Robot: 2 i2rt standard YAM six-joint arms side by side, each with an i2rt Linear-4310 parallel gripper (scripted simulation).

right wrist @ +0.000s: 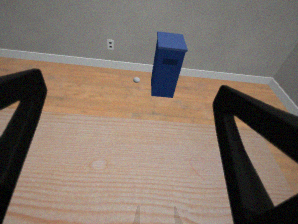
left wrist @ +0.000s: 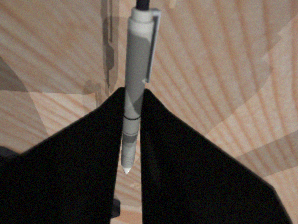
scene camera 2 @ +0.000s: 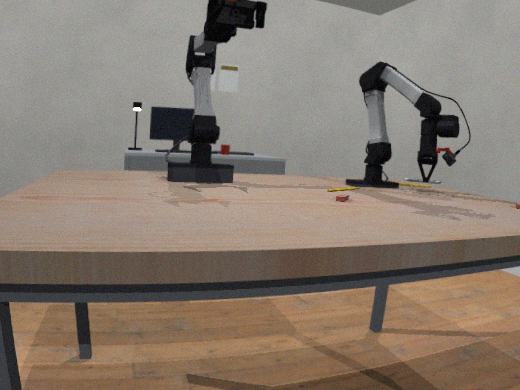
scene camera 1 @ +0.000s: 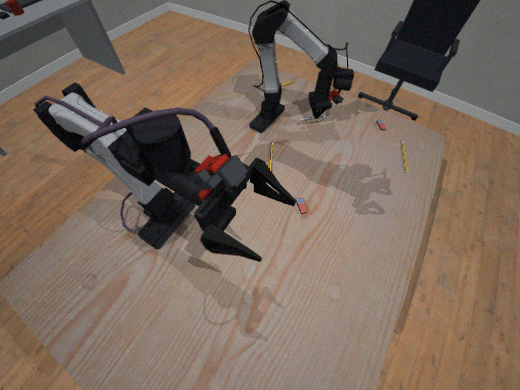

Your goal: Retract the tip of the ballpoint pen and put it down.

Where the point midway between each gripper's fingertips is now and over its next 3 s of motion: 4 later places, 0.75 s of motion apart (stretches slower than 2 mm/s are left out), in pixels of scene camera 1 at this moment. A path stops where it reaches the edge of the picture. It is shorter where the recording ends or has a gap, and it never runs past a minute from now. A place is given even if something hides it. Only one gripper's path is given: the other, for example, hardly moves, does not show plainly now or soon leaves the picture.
My right gripper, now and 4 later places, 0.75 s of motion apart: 279,229; 314,217; 329,194; 321,177; 318,174
